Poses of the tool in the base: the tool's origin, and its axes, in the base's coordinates. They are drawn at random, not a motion.
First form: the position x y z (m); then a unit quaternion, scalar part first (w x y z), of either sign.
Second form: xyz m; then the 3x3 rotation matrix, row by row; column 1 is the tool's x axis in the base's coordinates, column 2 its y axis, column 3 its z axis. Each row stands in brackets. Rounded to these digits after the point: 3 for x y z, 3 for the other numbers.
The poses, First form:
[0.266, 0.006, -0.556, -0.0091, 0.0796, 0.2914, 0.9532]
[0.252, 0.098, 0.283, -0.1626, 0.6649, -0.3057, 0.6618]
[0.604, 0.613, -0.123, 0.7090, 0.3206, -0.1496, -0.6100]
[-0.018, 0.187, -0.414, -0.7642, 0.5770, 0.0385, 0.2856]
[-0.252, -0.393, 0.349, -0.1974, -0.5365, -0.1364, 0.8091]
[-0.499, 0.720, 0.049, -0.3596, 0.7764, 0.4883, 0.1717]
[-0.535, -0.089, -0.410, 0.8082, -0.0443, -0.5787, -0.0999]
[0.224, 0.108, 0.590, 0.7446, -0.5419, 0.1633, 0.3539]
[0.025, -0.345, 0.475, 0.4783, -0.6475, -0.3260, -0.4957]
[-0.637, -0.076, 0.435, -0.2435, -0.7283, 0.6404, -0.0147]
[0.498, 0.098, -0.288, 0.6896, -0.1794, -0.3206, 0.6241]
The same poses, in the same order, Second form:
[0.266, 0.006, -0.556], [[-0.987, 0.064, 0.146], [0.029, -0.830, 0.557], [0.157, 0.554, 0.817]]
[0.252, 0.098, 0.283], [[-0.063, -0.191, 0.980], [-0.622, -0.760, -0.188], [0.781, -0.621, -0.071]]
[0.604, 0.613, -0.123], [[0.211, 0.769, -0.603], [-0.961, 0.050, -0.272], [-0.179, 0.637, 0.750]]
[-0.018, 0.187, -0.414], [[0.834, 0.481, 0.271], [-0.392, 0.171, 0.904], [0.388, -0.860, 0.331]]
[-0.252, -0.393, 0.349], [[-0.346, 0.466, -0.814], [-0.173, -0.885, -0.433], [-0.922, -0.009, 0.387]]
[-0.499, 0.720, 0.049], [[0.464, 0.882, -0.085], [0.635, -0.265, 0.726], [0.618, -0.391, -0.682]]
[-0.535, -0.089, -0.410], [[0.310, 0.213, -0.927], [-0.110, 0.976, 0.187], [0.944, 0.044, 0.326]]
[0.224, 0.108, 0.590], [[0.696, -0.704, -0.140], [0.350, 0.162, 0.923], [-0.627, -0.691, 0.359]]
[0.025, -0.345, 0.475], [[0.296, 0.896, 0.330], [-0.052, -0.330, 0.943], [0.954, -0.296, -0.051]]
[-0.637, -0.076, 0.435], [[0.179, -0.940, -0.290], [-0.926, -0.061, -0.373], [0.333, 0.336, -0.881]]
[0.498, 0.098, -0.288], [[0.015, -0.746, -0.666], [0.976, 0.157, -0.153], [0.218, -0.648, 0.730]]

